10 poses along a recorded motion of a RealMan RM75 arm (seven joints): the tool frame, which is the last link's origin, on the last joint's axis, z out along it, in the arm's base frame.
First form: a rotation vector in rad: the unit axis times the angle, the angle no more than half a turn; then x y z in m.
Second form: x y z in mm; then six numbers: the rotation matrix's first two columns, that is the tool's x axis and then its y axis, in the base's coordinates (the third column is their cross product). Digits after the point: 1 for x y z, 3 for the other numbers.
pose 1, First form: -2.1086 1.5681 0.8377 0.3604 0.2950 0.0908
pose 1, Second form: 360.4 295.0 90.8 0.199 -0.724 -0.660 -0.951 -0.304 0.047
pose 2, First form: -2.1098 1.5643 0.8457 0.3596 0.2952 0.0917
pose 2, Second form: 359.6 295.2 91.7 0.199 -0.721 -0.663 -0.950 -0.308 0.050
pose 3, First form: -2.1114 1.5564 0.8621 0.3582 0.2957 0.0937
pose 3, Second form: 358.2 295.7 93.7 0.199 -0.715 -0.670 -0.947 -0.316 0.055
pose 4, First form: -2.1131 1.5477 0.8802 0.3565 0.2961 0.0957
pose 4, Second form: 356.5 296.1 95.7 0.199 -0.709 -0.677 -0.944 -0.324 0.062
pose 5, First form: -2.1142 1.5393 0.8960 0.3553 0.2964 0.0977
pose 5, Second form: 355.3 296.4 97.7 0.199 -0.702 -0.683 -0.941 -0.331 0.067
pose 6, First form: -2.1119 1.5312 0.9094 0.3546 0.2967 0.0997
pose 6, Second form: 354.6 296.7 99.7 0.198 -0.696 -0.691 -0.939 -0.336 0.069
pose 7, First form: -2.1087 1.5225 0.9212 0.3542 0.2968 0.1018
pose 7, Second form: 354.2 296.8 101.8 0.198 -0.688 -0.698 -0.938 -0.341 0.070
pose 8, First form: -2.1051 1.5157 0.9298 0.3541 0.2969 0.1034
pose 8, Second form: 354.1 296.9 103.4 0.198 -0.682 -0.704 -0.937 -0.344 0.070
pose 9, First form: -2.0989 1.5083 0.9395 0.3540 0.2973 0.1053
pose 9, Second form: 354.0 297.3 105.3 0.197 -0.675 -0.711 -0.936 -0.345 0.069
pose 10, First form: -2.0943 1.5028 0.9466 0.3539 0.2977 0.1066
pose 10, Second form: 353.9 297.7 106.6 0.196 -0.670 -0.716 -0.935 -0.347 0.069
